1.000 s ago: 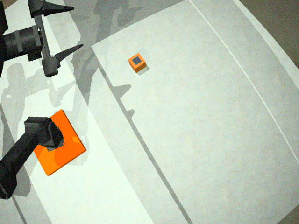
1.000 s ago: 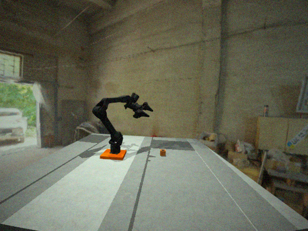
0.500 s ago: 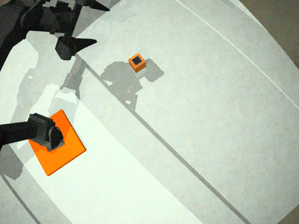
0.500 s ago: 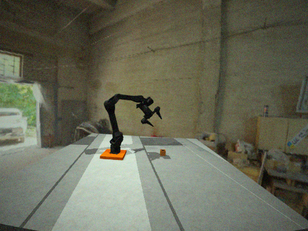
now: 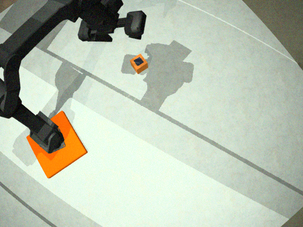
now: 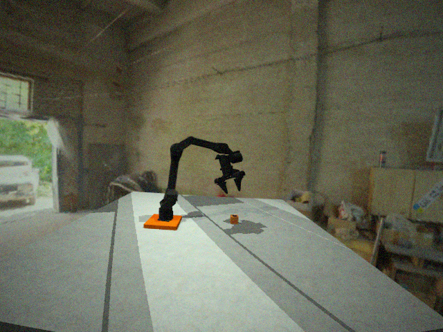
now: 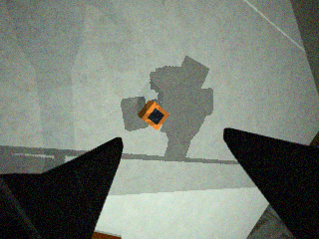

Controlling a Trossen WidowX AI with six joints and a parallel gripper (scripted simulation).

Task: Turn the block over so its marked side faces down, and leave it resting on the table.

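Now: the orange block 20 mm ahead of my gripper tip, 20 mm to the right of it and 130 mm below it.
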